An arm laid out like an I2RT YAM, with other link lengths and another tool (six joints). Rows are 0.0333 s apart.
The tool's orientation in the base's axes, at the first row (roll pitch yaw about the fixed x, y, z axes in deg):
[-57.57 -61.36 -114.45]
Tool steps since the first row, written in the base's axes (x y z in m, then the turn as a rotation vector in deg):
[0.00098 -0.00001 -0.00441 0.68 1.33 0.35]
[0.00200 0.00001 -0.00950 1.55 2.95 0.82]
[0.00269 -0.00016 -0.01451 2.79 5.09 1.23]
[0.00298 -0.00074 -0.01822 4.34 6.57 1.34]
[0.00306 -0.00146 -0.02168 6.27 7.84 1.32]
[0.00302 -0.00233 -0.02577 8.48 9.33 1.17]
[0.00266 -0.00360 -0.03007 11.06 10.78 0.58]
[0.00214 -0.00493 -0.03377 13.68 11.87 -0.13]
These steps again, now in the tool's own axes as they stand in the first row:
[-0.00406 0.00197 -0.00019 -0.41 -1.21 0.85]
[-0.00874 0.00420 -0.00051 -0.87 -2.69 1.94]
[-0.01320 0.00650 -0.00115 -1.69 -4.55 3.41]
[-0.01626 0.00858 -0.00187 -2.55 -5.64 5.04]
[-0.01900 0.01063 -0.00274 -3.51 -6.42 7.00]
[-0.02220 0.01306 -0.00390 -4.73 -7.30 9.21]
[-0.02535 0.01587 -0.00545 -6.39 -7.89 11.65]
[-0.02791 0.01847 -0.00701 -8.01 -8.10 14.08]

